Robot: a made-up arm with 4 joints. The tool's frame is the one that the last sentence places.
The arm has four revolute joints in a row. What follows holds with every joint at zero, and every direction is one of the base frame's. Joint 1 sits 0.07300 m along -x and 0.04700 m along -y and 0.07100 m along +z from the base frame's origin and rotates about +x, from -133.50 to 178.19 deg. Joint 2 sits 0.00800 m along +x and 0.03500 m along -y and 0.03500 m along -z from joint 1 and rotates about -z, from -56.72 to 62.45 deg. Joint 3 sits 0.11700 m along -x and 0.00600 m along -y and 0.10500 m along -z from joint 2 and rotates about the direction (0.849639, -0.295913, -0.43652), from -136.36 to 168.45 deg. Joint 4 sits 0.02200 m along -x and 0.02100 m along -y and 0.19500 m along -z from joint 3 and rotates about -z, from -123.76 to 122.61 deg. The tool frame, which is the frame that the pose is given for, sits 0.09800 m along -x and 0.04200 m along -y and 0.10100 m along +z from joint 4; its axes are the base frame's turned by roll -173.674, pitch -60.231 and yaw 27.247 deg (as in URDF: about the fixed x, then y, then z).
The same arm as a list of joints. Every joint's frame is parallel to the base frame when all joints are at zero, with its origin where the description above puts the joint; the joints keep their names.
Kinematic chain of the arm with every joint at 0, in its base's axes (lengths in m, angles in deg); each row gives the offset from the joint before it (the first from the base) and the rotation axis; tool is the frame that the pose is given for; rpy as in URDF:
joint 1: xyz -0.0730 -0.0470 0.0710 axis +x
joint 2: xyz 0.0080 -0.0350 -0.0350 axis -z
joint 3: xyz -0.1170 -0.0060 -0.1050 axis 0.849639 -0.295913 -0.43652
joint 4: xyz -0.0220 -0.0210 -0.1950 axis -z
tool: xyz -0.0980 -0.0420 0.1010 rpy -173.67 -60.23 27.25
Joint limits (deg, base to tool): -133.50..178.19 -56.72..62.45 -136.36..168.45 -123.76..122.61

